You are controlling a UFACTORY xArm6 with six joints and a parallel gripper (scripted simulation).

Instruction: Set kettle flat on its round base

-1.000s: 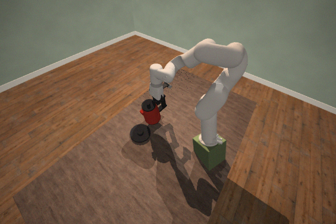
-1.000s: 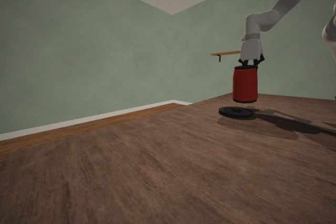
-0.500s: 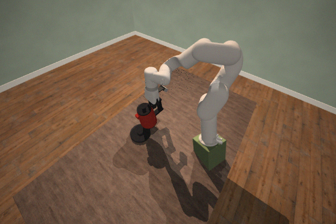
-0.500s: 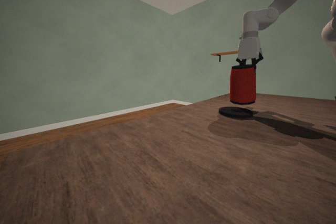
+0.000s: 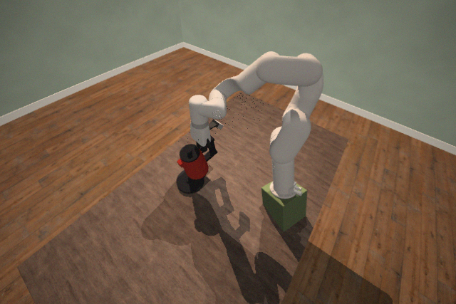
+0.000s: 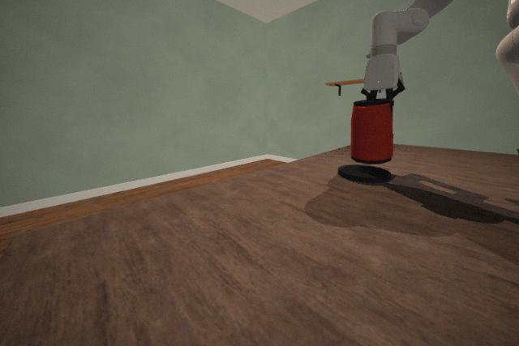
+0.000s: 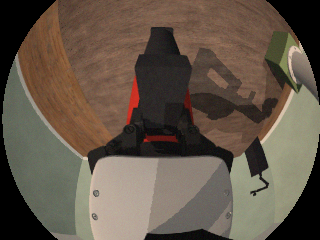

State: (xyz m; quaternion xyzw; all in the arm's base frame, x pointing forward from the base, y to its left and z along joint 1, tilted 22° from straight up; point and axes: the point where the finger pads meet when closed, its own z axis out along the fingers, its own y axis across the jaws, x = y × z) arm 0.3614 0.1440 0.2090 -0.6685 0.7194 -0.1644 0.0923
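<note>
Now: hand 30 mm to the right of the red kettle and 60 mm above it. Also, from my hand: round kettle base 100 mm to the left, 200 mm below.
</note>
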